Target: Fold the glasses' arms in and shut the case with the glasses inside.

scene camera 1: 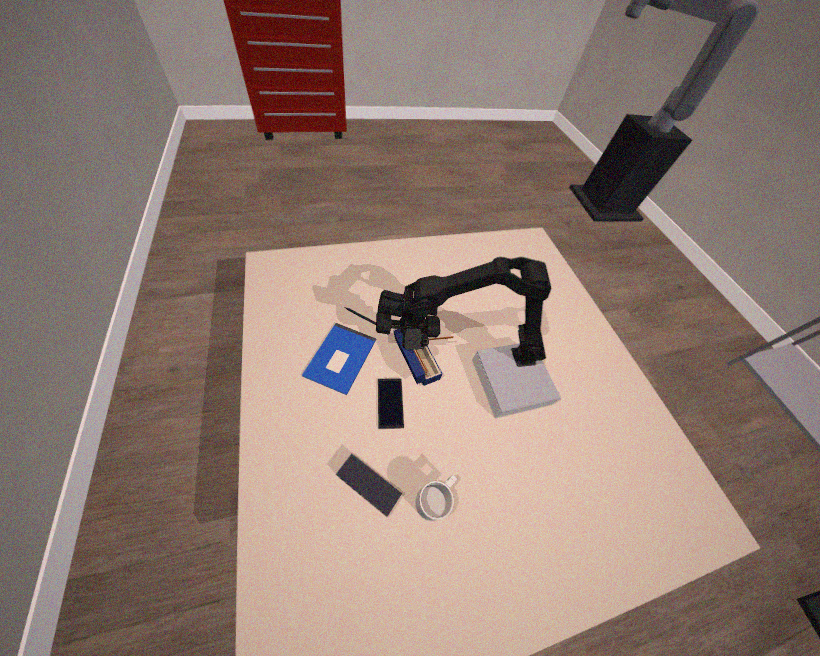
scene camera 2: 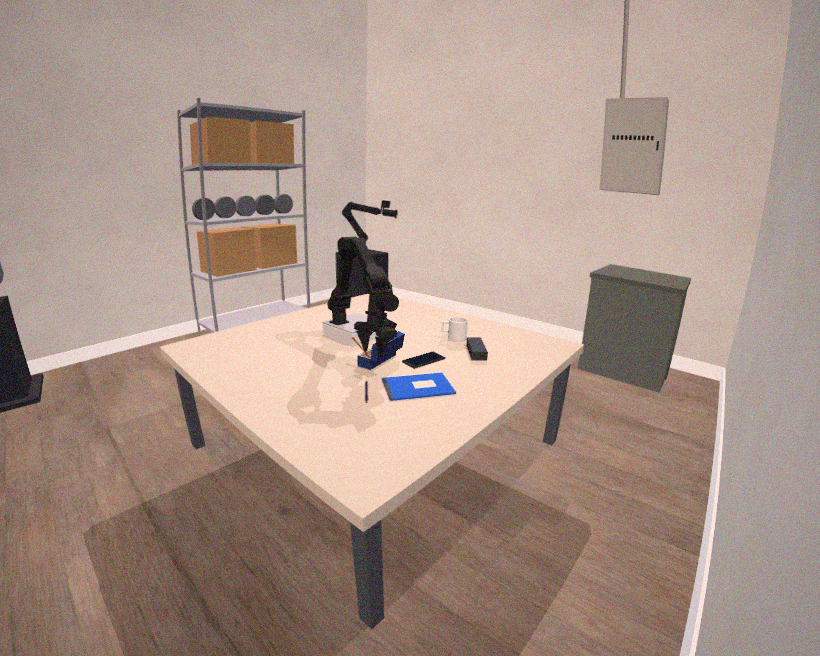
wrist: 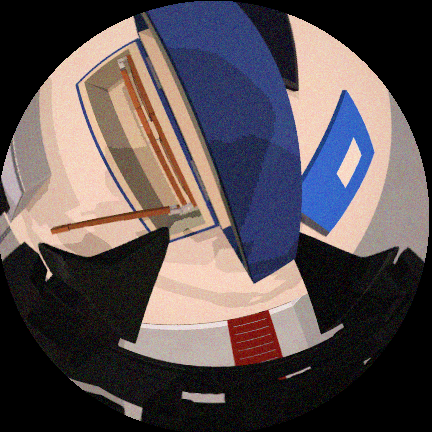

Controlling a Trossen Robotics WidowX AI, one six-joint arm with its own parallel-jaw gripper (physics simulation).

Labels:
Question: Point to a blue glasses case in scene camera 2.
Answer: At 363,361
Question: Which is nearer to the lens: the brown glasses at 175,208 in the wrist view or the blue notebook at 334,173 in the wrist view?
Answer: The brown glasses.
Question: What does the black phone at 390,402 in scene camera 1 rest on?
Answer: The table.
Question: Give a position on a black phone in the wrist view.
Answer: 280,42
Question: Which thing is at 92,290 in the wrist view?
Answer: My gripper.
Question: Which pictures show my gripper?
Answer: Scene camera 1, scene camera 2 and the wrist view: all of them.

